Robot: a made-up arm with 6 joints. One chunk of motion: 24 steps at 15 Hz.
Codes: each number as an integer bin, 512 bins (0 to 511) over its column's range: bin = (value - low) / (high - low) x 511, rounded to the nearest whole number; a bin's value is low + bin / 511 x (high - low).
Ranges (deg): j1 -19..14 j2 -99..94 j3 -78..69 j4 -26..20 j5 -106..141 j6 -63..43
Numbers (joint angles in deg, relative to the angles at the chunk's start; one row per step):
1: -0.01 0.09 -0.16 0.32 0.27 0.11
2: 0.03 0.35 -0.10 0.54 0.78 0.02
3: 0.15 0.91 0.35 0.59 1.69 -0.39
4: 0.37 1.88 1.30 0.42 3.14 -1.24
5: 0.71 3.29 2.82 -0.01 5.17 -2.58
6: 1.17 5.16 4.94 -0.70 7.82 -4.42
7: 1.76 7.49 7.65 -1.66 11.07 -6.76
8: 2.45 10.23 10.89 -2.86 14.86 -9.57
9: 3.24 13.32 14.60 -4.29 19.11 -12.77
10: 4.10 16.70 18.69 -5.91 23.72 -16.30
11: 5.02 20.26 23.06 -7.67 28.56 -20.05
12: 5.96 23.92 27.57 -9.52 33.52 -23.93
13: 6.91 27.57 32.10 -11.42 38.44 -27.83
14: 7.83 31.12 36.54 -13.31 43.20 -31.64
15: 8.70 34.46 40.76 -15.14 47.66 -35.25
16: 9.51 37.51 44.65 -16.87 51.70 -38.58
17: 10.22 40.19 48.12 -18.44 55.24 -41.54
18: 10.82 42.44 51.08 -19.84 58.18 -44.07
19: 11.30 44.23 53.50 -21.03 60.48 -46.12
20: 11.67 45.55 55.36 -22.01 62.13 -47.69
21: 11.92 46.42 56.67 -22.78 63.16 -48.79
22: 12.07 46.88 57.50 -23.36 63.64 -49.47
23: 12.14 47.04 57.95 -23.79 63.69 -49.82
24: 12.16 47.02 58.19 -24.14 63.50 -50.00
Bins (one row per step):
1: 294 262 271 292 220 304
2: 295 263 271 295 221 304
3: 297 265 272 295 223 302
4: 300 267 276 293 226 298
5: 305 271 281 289 230 291
6: 312 276 288 281 235 282
7: 321 282 298 270 242 271
8: 332 289 309 257 250 258
9: 344 297 322 241 259 242
10: 358 306 336 223 268 225
11: 372 316 351 204 278 207
12: 387 325 367 183 289 188
13: 401 335 383 162 299 170
14: 415 345 398 141 309 151
15: 429 353 413 121 318 134
16: 441 361 426 101 326 118
17: 452 369 438 84 334 103
18: 462 374 449 68 340 91
19: 469 379 457 55 344 81
20: 475 383 464 44 348 74
21: 479 385 468 36 350 69
22: 481 386 471 29 351 65
23: 482 387 473 25 351 64
24: 483 387 473 21 351 63

